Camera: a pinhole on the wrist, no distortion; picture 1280 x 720 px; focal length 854.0 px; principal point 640.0 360.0 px. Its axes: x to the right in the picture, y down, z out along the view. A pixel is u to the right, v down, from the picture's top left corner.
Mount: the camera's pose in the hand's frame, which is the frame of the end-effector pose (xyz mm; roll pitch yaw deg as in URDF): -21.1 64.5 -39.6 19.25 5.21 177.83
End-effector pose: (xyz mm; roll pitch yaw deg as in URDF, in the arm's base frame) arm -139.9 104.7 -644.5 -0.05 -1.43 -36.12
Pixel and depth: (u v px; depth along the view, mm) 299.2 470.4 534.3
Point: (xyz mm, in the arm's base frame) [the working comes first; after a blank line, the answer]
In the camera's frame: -213.2 69.1 534.3

69.0 162.2 -136.3
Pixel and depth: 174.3 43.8 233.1
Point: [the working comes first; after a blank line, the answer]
In the camera's frame: -127.1 -86.3 233.1

61.7 228.4 -479.6
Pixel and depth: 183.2 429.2 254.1
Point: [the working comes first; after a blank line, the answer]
In the camera's frame: -135.9 20.6 254.1

5.3 153.1 -423.9
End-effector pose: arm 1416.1 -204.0 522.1 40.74 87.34 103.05
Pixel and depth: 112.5 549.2 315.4
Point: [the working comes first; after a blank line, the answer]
In the camera's frame: -194.8 69.9 315.4

1467.7 110.5 390.5
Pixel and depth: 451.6 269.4 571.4
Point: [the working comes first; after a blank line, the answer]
In the camera's frame: -126.1 -60.6 571.4

1371.0 374.2 482.2
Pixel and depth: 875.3 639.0 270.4
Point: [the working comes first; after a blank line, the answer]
In the camera's frame: 74.5 88.3 270.4

1461.9 34.4 653.4
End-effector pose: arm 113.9 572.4 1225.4 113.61 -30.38 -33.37
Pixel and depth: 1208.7 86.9 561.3
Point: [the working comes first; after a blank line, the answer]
In the camera's frame: 373.8 -179.5 561.3

-586.6 391.7 1218.7
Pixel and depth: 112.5 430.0 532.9
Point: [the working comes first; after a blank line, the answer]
In the camera's frame: -329.2 43.7 532.9

20.9 -11.4 1333.3
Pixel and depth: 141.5 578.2 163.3
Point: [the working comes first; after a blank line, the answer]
In the camera's frame: -95.3 41.7 163.3

64.7 418.9 1268.2
